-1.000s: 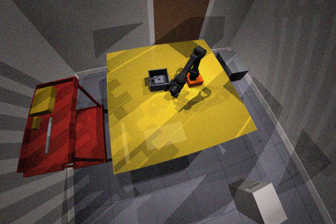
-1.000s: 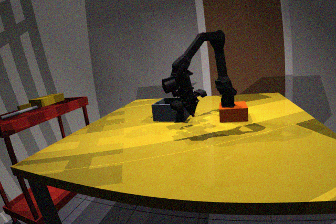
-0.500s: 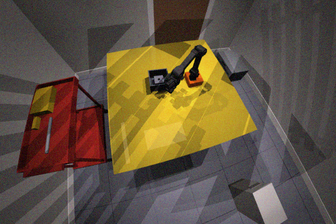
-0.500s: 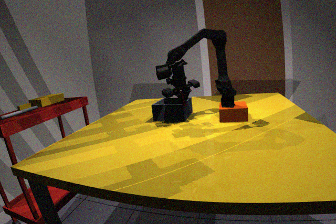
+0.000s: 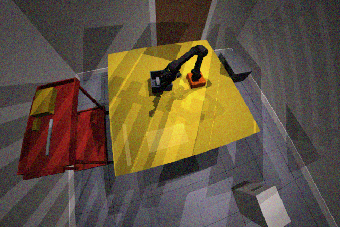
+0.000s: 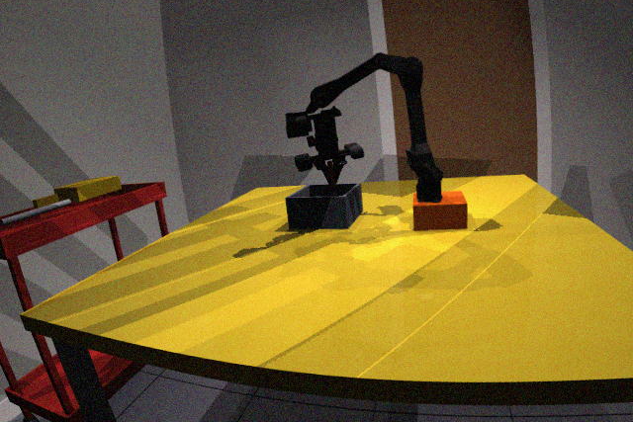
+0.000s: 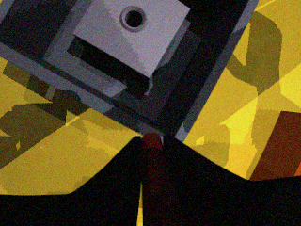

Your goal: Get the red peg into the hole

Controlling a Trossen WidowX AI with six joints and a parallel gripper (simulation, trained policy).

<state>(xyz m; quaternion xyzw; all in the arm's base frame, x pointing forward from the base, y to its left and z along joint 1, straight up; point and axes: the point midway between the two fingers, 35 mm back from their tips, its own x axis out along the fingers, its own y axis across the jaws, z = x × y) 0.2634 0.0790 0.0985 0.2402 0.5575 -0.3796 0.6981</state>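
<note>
Now: gripper tip 9 cm above the pale plate, 8 cm to the left of it and 7 cm short of it. Round my gripper tip: dark box (11 cm below, 8 cm to the right, 7 cm ahead); red peg (3 cm above, 1 cm to the left).
</note>
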